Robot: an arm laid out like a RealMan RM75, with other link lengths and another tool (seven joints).
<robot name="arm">
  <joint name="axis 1" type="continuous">
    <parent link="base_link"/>
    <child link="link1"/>
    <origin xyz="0 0 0.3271" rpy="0 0 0"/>
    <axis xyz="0 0 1"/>
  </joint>
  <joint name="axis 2" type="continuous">
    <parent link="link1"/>
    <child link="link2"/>
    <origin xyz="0 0 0" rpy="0 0 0"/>
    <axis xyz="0 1 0"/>
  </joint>
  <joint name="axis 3" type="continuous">
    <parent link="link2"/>
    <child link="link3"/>
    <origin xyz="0 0 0.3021" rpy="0 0 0"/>
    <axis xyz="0 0 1"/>
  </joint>
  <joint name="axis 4" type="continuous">
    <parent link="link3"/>
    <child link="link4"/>
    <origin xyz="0 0 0" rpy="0 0 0"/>
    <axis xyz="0 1 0"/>
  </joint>
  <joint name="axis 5" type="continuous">
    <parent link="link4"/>
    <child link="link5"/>
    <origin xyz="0 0 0.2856" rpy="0 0 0"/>
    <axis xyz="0 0 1"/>
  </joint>
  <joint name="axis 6" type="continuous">
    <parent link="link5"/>
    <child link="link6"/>
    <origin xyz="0 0 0" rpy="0 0 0"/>
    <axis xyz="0 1 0"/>
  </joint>
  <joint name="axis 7" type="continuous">
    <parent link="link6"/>
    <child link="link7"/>
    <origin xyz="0 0 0.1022" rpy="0 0 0"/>
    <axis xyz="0 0 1"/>
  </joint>
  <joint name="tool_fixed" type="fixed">
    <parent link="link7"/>
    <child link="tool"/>
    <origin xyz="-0.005 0.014 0.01" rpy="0.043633 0 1.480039"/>
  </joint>
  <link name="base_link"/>
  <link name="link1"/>
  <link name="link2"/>
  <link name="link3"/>
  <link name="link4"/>
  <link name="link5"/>
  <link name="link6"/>
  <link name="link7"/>
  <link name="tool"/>
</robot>
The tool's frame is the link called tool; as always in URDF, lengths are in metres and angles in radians. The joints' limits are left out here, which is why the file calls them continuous.
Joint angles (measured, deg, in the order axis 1, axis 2, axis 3, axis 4, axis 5, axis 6, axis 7), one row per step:
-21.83 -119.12 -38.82 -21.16 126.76 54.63 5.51
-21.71 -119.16 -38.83 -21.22 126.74 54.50 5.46
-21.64 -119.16 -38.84 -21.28 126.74 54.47 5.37
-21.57 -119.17 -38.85 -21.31 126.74 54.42 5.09
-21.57 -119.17 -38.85 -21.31 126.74 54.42 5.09
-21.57 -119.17 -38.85 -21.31 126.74 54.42 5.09
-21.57 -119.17 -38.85 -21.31 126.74 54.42 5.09
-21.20 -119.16 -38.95 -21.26 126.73 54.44 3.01
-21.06 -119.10 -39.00 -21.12 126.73 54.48 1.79
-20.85 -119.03 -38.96 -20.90 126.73 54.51 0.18
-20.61 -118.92 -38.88 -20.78 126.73 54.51 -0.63
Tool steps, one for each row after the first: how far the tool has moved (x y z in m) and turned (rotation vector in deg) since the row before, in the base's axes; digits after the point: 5 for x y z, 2 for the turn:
-0.00030 -0.00084 -0.00057 -0.09 -0.11 0.21
-0.00008 -0.00038 -0.00013 -0.02 -0.13 0.09
-0.00018 -0.00045 -0.00016 -0.06 -0.29 0.17
0.00000 0.00000 0.00000 0.00 0.00 0.00
0.00000 0.00000 0.00000 0.00 0.00 0.00
0.00000 0.00000 0.00000 0.00 0.00 0.00
-0.00202 -0.00230 0.00066 -0.08 -1.98 1.01
-0.00167 -0.00087 0.00108 -0.01 -1.02 0.54
-0.00246 -0.00164 0.00114 -0.11 -1.29 0.73
-0.00251 -0.00173 0.00106 -0.09 -0.55 0.49

